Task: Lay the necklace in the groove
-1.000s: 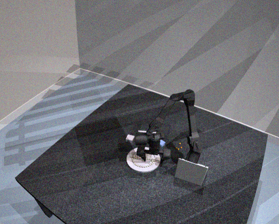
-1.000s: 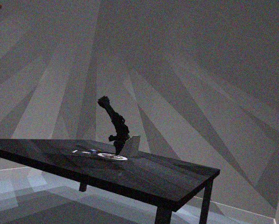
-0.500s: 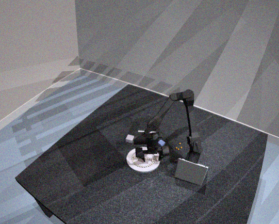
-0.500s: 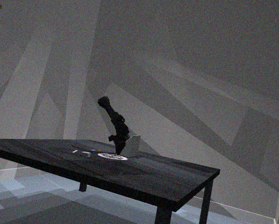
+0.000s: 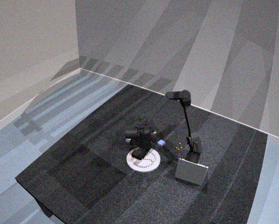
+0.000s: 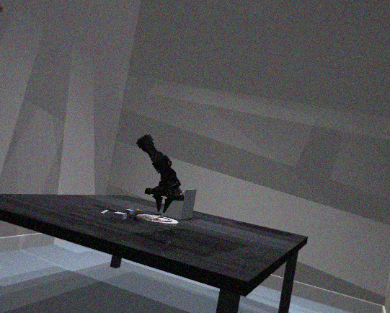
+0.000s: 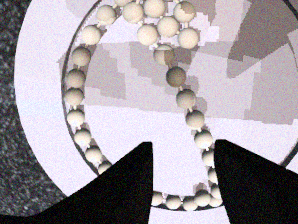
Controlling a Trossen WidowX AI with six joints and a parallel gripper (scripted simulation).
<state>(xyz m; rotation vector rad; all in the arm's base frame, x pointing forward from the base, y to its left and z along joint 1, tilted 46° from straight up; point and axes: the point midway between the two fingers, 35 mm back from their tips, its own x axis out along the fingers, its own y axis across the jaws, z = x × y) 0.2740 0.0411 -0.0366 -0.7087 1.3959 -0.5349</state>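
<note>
The round white bead board lies 40 mm below my gripper tip, 10 mm to the right of it and 10 mm ahead of it. Round my gripper tip: small white block 170 mm ahead, 110 mm to the right, 30 mm below; then small blue cube 180 mm to the right, 40 mm below, 10 mm behind; then thin white stick 230 mm to the right, 120 mm ahead, 40 mm below.
</note>
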